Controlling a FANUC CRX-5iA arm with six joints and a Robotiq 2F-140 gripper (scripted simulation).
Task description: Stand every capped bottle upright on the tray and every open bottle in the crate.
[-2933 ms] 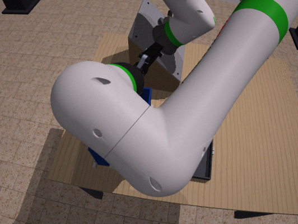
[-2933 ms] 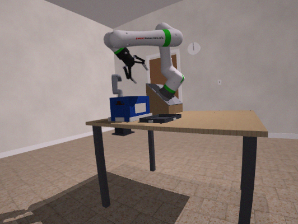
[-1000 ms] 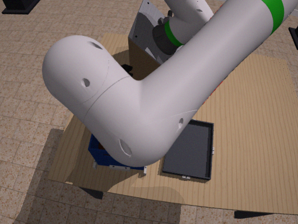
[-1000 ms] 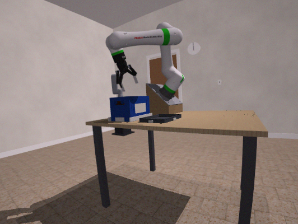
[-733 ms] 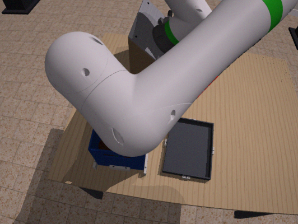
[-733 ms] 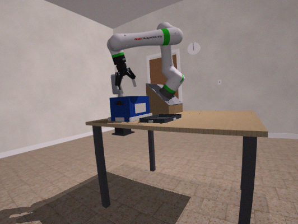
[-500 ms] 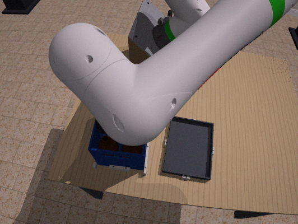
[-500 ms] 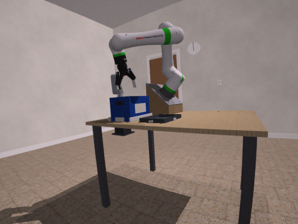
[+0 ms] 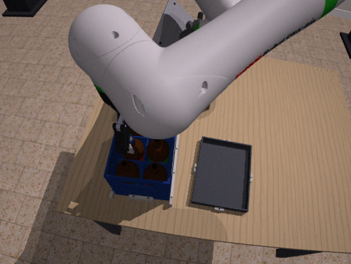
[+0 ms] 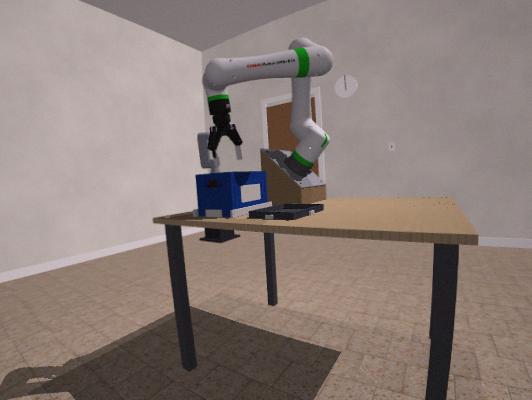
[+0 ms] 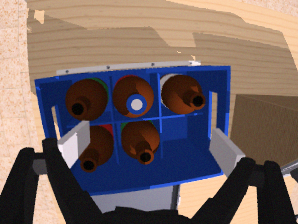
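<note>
My gripper is now 1 cm short of the capped bottle, 2 cm to the left of it and 14 cm above it. Also, from my hand: dark grey tray (1 cm ahead, 29 cm to the left, 22 cm below); then blue crate (2 cm to the left, 15 cm below).
</note>
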